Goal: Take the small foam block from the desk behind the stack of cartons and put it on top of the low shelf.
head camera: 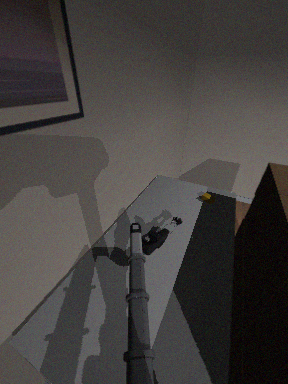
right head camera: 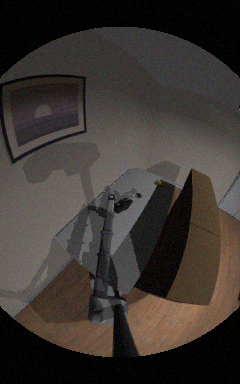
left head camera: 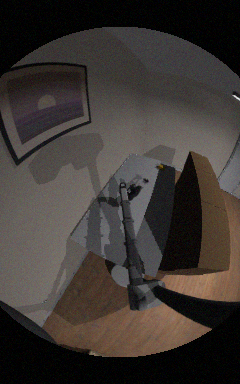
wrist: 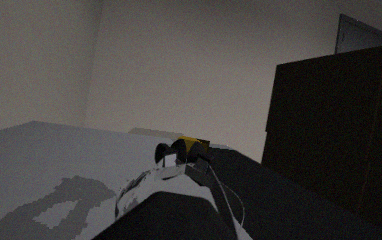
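Where they show: gripper, fingertip midpoint: [head camera: 179, 218] [right head camera: 139, 193] [left head camera: 146, 178] [wrist: 187, 153]; robot's base at its link origin: [left head camera: 127, 271].
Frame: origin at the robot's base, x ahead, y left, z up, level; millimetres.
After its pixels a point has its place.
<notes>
The small yellow foam block [head camera: 206, 196] @(x 1185, y -592, z 738 mm) [left head camera: 160, 166] @(x 1180, y -592, z 734 mm) [right head camera: 159, 182] @(x 1180, y -599, z 738 mm) [wrist: 189, 143] @(x 1177, y -584, z 728 mm) lies near the far edge of the grey desk [head camera: 155, 195] @(x 1283, y -183, z 692 mm) [wrist: 45, 150] @(x 1252, y -221, z 692 mm), at the border of a dark shadow. My gripper [head camera: 177, 220] @(x 881, y -283, z 789 mm) [left head camera: 145, 180] @(x 881, y -283, z 789 mm) [right head camera: 138, 195] @(x 881, y -283, z 789 mm) [wrist: 187, 153] @(x 881, y -283, z 789 mm) is shut, its fingertips close together and empty. It is over the desk, short of the block. In the wrist view the fingertips partly cover the block, which is beyond them. The stack of cartons [head camera: 260, 280] @(x 484, y -584, z 746 mm) [left head camera: 215, 225] @(x 158, y -536, z 1052 mm) [right head camera: 200, 250] @(x 178, y -529, z 1052 mm) [wrist: 325, 125] @(x 883, y -811, z 847 mm) stands right of the desk. I cannot make out the low shelf.
The arm [head camera: 138, 300] @(x 368, y -3, z 896 mm) [left head camera: 129, 235] @(x 276, y 2, z 897 mm) [right head camera: 104, 245] @(x 290, y -1, z 896 mm) reaches out over the desk. A wall runs behind the desk and along its left side, with a framed picture [head camera: 32, 55] @(x 730, y 283, z 1583 mm) [left head camera: 47, 107] @(x 601, y 358, z 1570 mm) [right head camera: 45, 112] @(x 616, y 349, z 1590 mm) on it. Wooden floor [left head camera: 100, 310] @(x -621, y 412, z -27 mm) [right head camera: 165, 325] @(x -797, y -793, z -28 mm) shows around the desk's near end.
</notes>
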